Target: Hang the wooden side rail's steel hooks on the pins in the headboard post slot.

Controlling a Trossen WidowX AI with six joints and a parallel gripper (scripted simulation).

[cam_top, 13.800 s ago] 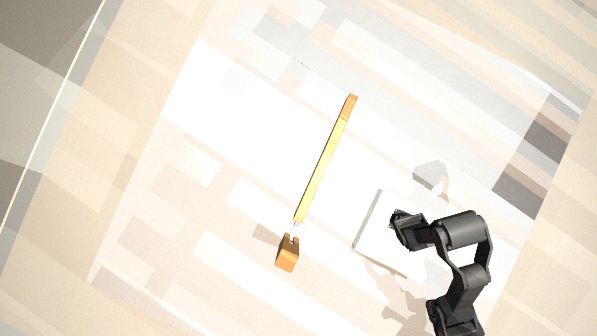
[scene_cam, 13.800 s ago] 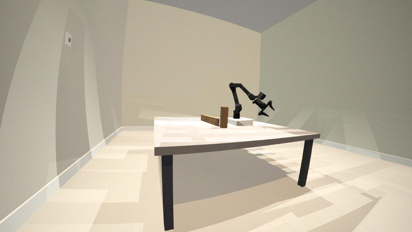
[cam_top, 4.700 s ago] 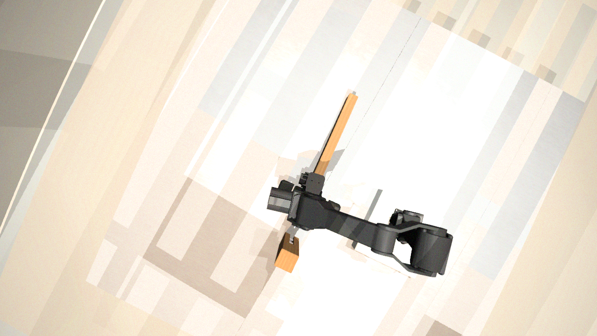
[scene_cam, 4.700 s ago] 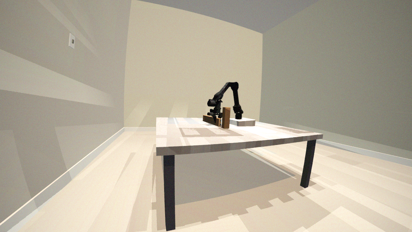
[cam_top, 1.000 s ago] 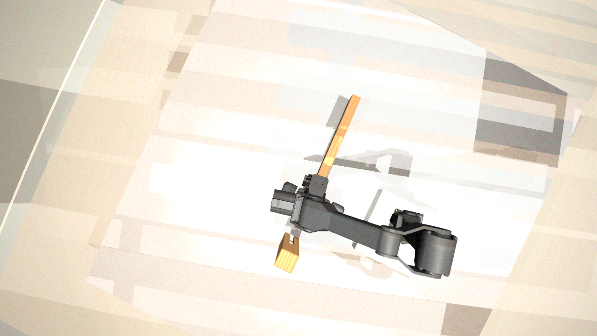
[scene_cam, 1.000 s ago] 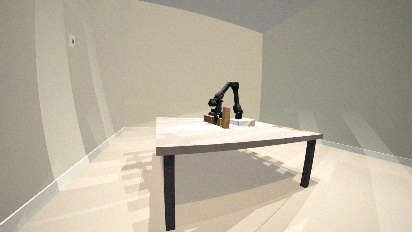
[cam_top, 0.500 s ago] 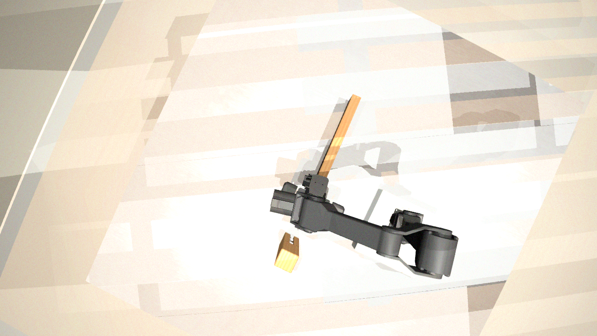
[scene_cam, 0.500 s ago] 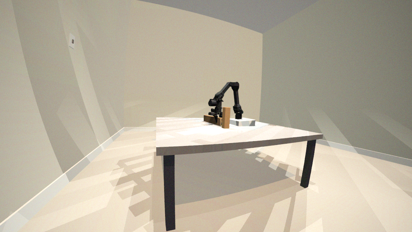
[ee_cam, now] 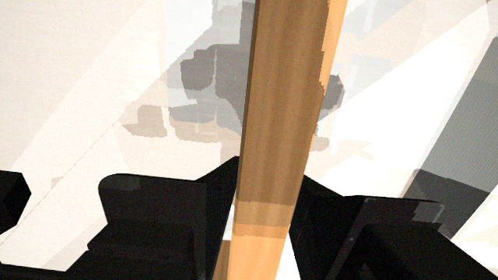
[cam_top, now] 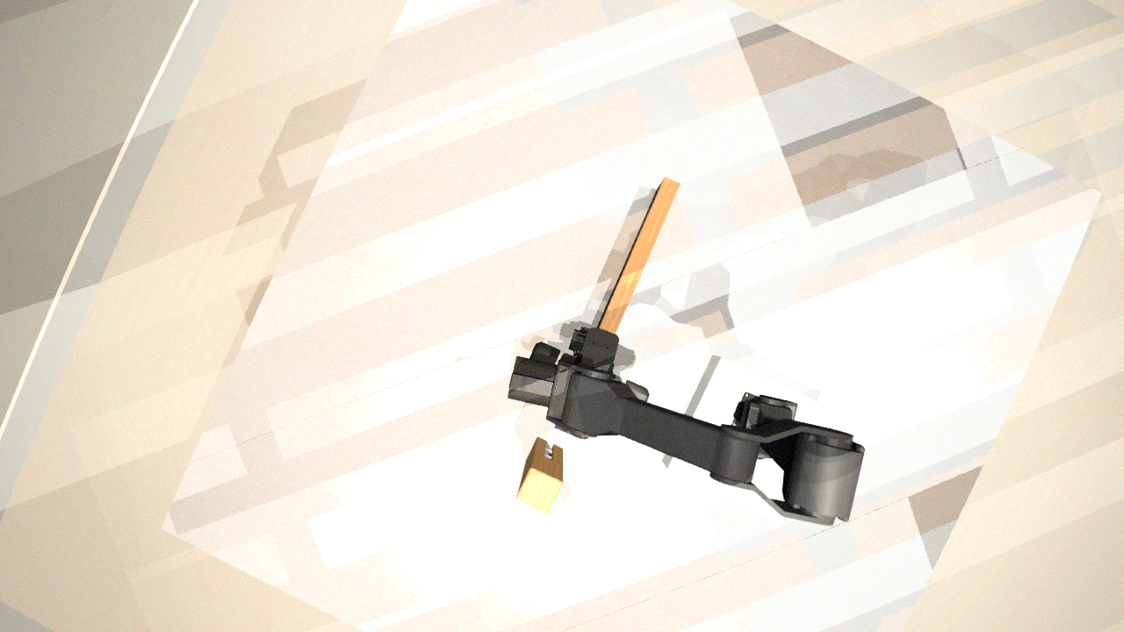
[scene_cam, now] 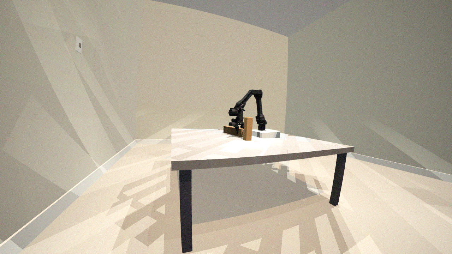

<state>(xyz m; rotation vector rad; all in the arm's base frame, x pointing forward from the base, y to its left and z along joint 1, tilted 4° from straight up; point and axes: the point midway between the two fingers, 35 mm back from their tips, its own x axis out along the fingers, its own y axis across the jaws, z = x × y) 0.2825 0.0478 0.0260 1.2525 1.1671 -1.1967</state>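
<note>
Now: the headboard post 15 cm to the left of my gripper tip, 5 cm above it and 1 cm ahead of it.
</note>
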